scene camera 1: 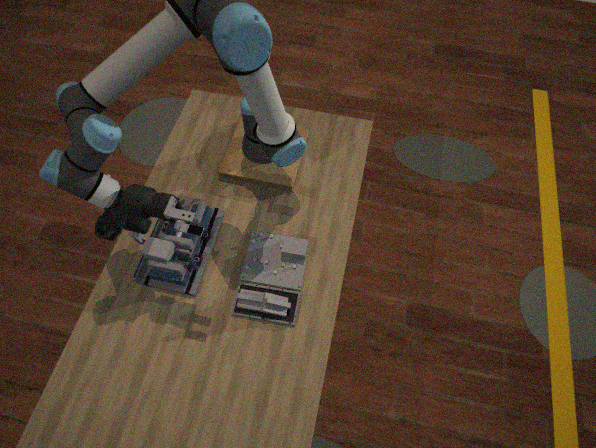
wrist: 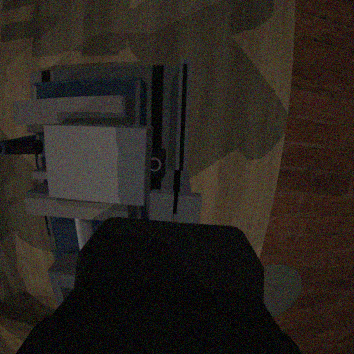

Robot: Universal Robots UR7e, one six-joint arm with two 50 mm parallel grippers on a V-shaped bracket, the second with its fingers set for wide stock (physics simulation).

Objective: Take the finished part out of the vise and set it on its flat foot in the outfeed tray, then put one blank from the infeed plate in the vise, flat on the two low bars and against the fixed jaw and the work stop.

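Places are measured from the arm's base along level axes (x ahead, y left, z up), in millimetres.
Pixels of known places: hand, its tool point: (scene camera 1: 140, 238) (wrist: 175, 189).
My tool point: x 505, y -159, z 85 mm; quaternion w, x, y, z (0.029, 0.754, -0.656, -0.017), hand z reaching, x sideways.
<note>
For each thing: its top centre in the pictures, then the offset to it from my tool point. "*": a spot on its surface instead. Level surfaces: height alone.
- vise, centre of its top: (wrist: 78, 227) (scene camera 1: 174, 233) dx -60, dy +75, dz -15 mm
- pale blocky part, centre of its top: (wrist: 91, 165) (scene camera 1: 157, 247) dx +5, dy +61, dz +2 mm
- grey infeed plate, centre of its top: (scene camera 1: 275, 259) dx -131, dy +372, dz -106 mm
- grey block, centre of its top: (scene camera 1: 294, 245) dx -181, dy +415, dz -70 mm
- dark-floored outfeed tray, a spot on its surface: (scene camera 1: 265, 320) * dx +58, dy +421, dz -105 mm
- wooden table, height of its surface: dz -114 mm
The vise (scene camera 1: 167, 272) (wrist: 80, 205) stands on the table. A pale blocky part (scene camera 1: 160, 248) (wrist: 82, 162) sits between its light jaws, its top above them. My gripper (scene camera 1: 192, 209) is open and empty at the vise's far end, apart from the part. The second gripper's small light finger shows low at the near side of the dark gripper body. In the wrist view, a dark body hides the lower middle. The grey infeed plate (scene camera 1: 257, 277) carries small pale pins and a grey block (scene camera 1: 294, 256). The dark-floored outfeed tray (scene camera 1: 265, 320) holds pale stepped pieces (scene camera 1: 265, 301).
The wooden table (scene camera 1: 240, 380) (wrist: 270, 200) carries the vise, plate and tray. The plate and tray stand side by side, right of the vise in the scene view. The arm's base stands on a wooden block (scene camera 1: 255, 177) behind them. A yellow strip (scene camera 1: 552, 250) lies on the floor.
</note>
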